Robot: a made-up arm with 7 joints. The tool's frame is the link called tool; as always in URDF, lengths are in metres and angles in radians. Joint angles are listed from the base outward. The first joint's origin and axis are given. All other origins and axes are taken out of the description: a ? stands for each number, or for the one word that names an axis. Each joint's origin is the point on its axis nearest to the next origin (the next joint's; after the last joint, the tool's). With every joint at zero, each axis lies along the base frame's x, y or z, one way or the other. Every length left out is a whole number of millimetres.
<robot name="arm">
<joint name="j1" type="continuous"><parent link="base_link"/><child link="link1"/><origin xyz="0 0 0.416"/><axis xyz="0 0 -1"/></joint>
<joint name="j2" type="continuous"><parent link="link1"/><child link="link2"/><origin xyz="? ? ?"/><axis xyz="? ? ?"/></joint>
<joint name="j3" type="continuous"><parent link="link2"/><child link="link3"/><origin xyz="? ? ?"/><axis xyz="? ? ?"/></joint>
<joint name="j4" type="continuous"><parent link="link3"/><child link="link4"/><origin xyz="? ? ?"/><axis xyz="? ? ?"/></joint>
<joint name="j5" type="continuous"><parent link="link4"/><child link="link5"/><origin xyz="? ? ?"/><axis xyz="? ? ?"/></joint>
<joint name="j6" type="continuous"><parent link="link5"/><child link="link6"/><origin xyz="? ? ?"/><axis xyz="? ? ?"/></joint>
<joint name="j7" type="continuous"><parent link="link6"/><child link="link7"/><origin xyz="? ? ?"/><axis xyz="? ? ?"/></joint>
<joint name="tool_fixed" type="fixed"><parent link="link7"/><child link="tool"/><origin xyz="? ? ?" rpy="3.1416 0 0"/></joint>
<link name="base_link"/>
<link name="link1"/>
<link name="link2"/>
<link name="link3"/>
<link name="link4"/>
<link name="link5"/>
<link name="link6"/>
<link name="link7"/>
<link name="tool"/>
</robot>
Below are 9 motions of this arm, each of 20 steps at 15 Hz.
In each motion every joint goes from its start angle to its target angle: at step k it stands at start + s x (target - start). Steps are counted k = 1, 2, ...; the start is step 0. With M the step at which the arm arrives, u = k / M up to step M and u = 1 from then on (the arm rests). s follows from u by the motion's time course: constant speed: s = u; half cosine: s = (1 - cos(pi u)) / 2; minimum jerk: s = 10 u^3 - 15 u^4 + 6 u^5.
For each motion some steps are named. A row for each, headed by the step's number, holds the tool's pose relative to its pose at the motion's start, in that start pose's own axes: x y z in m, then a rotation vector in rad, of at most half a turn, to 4 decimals.
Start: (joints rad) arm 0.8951 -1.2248 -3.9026 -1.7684 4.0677 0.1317 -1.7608
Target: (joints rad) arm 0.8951 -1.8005 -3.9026 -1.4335 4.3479 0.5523 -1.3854
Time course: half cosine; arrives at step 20
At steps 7, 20:
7: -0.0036 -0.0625 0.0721 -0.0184 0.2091 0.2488
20: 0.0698 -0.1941 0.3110 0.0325 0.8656 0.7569

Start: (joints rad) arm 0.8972 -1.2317 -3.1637 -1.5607 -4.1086 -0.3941 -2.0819
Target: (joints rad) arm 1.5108 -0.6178 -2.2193 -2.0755 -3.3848 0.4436 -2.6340
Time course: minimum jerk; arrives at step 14
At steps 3, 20:
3: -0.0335 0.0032 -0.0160 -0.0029 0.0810 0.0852
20: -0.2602 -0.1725 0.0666 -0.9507 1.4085 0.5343

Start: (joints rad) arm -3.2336 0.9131 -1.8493 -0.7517 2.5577 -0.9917 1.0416
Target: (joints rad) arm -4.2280 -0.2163 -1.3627 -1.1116 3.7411 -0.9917 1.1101
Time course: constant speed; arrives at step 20
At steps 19, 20:
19: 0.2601 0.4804 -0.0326 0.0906 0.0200 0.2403
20: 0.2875 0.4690 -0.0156 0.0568 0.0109 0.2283

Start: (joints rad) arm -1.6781 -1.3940 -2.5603 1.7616 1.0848 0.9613 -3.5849
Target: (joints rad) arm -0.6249 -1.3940 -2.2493 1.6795 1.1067 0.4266 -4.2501
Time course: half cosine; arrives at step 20
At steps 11, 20:
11: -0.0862 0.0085 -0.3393 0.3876 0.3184 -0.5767
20: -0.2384 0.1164 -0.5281 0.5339 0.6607 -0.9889

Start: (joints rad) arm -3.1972 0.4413 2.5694 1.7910 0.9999 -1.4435 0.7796
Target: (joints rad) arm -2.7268 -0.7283 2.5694 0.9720 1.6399 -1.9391 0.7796
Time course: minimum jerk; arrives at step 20
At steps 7, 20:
7: 0.1216 -0.0654 0.0709 -0.0055 0.0202 -0.0059
20: 0.2655 -0.2593 0.5708 -0.1198 -0.0303 -0.0101

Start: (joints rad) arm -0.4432 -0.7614 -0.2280 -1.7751 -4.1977 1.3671 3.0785
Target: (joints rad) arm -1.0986 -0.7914 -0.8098 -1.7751 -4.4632 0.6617 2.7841
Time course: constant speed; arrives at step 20
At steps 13, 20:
13: -0.1190 0.0445 -0.3007 -0.1790 0.1295 0.0190
20: -0.2297 0.0011 -0.4300 -0.2871 0.2023 -0.0241

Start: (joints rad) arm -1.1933 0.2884 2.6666 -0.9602 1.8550 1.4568 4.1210
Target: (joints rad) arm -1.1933 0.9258 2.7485 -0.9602 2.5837 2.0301 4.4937
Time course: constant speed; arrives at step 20
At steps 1, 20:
1: -0.0118 -0.0209 0.0045 0.0053 0.0392 -0.0091
20: -0.3349 -0.3132 0.0732 0.4835 0.6667 -0.3458

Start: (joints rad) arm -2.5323 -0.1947 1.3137 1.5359 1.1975 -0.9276 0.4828
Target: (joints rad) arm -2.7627 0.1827 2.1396 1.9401 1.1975 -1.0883 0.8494
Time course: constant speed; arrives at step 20
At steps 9, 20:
9: -0.0026 -0.0743 0.0202 -0.2890 -0.1253 0.1785
20: -0.0422 -0.0992 0.0719 -0.5611 -0.2749 0.4385

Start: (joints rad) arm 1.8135 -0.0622 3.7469 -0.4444 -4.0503 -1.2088 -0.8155
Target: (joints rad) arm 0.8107 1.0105 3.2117 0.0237 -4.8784 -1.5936 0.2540
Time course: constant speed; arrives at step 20
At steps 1, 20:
1: 0.0132 0.0227 0.0379 0.0902 0.0333 0.0032
20: 0.1708 -0.3481 0.7764 2.0749 -0.4833 0.5163

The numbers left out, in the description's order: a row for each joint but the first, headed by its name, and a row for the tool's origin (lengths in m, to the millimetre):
j2: xyz 0 -0.015 0, axis 0 1 0
j3: xyz 0 0 0.516, axis 0 0 -1
j4: xyz 0 -0.013 0, axis 0 1 0
j5: xyz 0 0 0.305, axis 0 0 -1
j6: xyz 0 0 0, axis 0 1 0
j7: xyz 0 0 0.064, axis 0 0 -1
tool: xyz 0 0 0

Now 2 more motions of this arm.
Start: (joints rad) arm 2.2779 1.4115 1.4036 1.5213 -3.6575 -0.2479 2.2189
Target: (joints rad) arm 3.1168 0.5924 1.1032 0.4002 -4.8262 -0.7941 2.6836
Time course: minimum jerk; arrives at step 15
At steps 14, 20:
14: -0.6283 0.2377 0.0599 -1.1231 -0.1759 -0.9371
20: -0.6296 0.2392 0.0614 -1.1277 -0.1741 -0.9361

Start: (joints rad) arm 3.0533 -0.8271 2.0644 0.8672 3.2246 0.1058 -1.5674
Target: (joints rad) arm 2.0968 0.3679 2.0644 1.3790 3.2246 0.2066 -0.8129
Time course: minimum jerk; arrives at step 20
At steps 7, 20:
7: -0.2813 -0.0257 0.0527 -0.0289 0.3566 0.2818
20: -0.6620 0.0157 0.7189 0.6405 1.3379 0.9410

